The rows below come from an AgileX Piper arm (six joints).
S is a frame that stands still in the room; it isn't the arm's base.
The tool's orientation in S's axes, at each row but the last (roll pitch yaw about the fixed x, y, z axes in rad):
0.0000, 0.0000, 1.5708
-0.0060, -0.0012, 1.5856
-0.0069, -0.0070, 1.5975
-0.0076, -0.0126, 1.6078
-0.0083, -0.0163, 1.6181
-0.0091, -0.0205, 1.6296
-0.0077, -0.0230, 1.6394
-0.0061, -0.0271, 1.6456
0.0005, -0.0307, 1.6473
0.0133, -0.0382, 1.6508
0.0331, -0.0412, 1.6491
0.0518, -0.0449, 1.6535
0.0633, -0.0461, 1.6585
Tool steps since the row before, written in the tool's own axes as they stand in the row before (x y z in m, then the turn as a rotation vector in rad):
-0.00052, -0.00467, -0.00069, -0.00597, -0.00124, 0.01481
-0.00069, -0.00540, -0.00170, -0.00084, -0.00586, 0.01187
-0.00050, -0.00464, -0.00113, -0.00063, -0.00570, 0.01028
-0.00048, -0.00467, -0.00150, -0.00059, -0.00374, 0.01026
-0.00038, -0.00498, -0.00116, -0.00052, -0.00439, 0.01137
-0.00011, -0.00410, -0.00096, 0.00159, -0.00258, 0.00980
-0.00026, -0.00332, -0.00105, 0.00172, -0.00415, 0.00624
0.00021, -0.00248, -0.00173, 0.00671, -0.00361, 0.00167
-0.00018, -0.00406, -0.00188, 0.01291, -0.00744, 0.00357
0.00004, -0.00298, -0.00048, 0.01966, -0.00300, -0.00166
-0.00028, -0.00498, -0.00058, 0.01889, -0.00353, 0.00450
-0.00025, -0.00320, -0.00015, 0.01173, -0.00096, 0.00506
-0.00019, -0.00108, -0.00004, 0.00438, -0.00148, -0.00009
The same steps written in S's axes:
0.00467, -0.00052, -0.00069, 0.00124, -0.00597, 0.01481
0.00542, -0.00061, -0.00167, 0.00580, -0.00077, 0.01190
0.00466, -0.00037, -0.00110, 0.00565, -0.00055, 0.01031
0.00470, -0.00029, -0.00147, 0.00369, -0.00058, 0.01028
0.00500, -0.00013, -0.00112, 0.00432, -0.00050, 0.01140
0.00411, 0.00015, -0.00092, 0.00240, 0.00153, 0.00985
0.00334, -0.00001, -0.00103, 0.00398, 0.00185, 0.00631
0.00246, 0.00044, -0.00171, 0.00309, 0.00691, 0.00187
0.00406, 0.00019, -0.00189, 0.00644, 0.01333, 0.00396
0.00296, 0.00030, -0.00052, 0.00139, 0.01989, -0.00095
0.00496, 0.00014, -0.00076, 0.00220, 0.01892, 0.00516
0.00320, 0.00003, -0.00033, 0.00027, 0.01156, 0.00552
0.00109, -0.00009, -0.00012, 0.00108, 0.00450, 0.00002

